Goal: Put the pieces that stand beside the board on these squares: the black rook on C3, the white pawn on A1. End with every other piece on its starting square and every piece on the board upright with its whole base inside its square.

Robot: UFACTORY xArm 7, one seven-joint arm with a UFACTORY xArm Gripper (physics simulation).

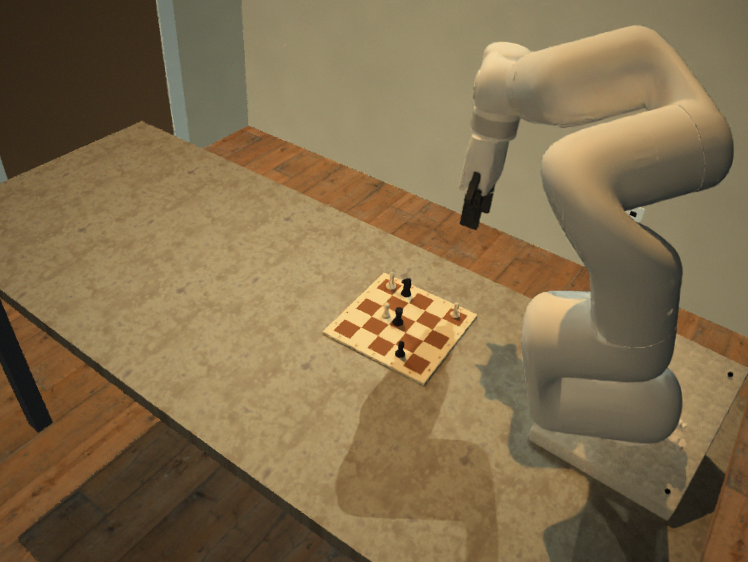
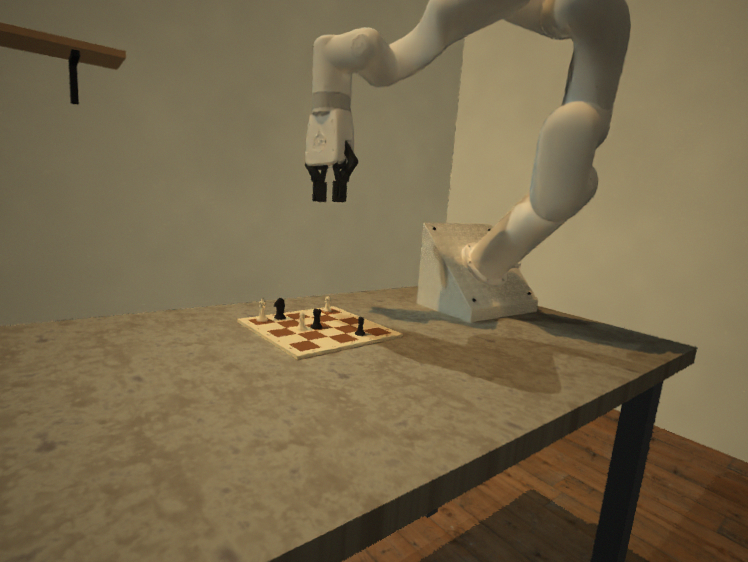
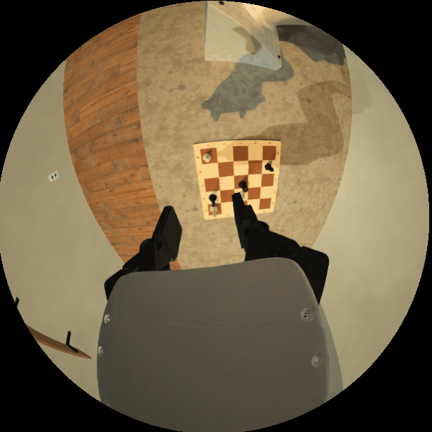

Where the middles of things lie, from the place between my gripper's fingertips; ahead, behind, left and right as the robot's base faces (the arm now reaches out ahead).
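My hand is 230 mm above the board (image 1: 429, 333), 60 mm short of it and 100 mm to the right of it.
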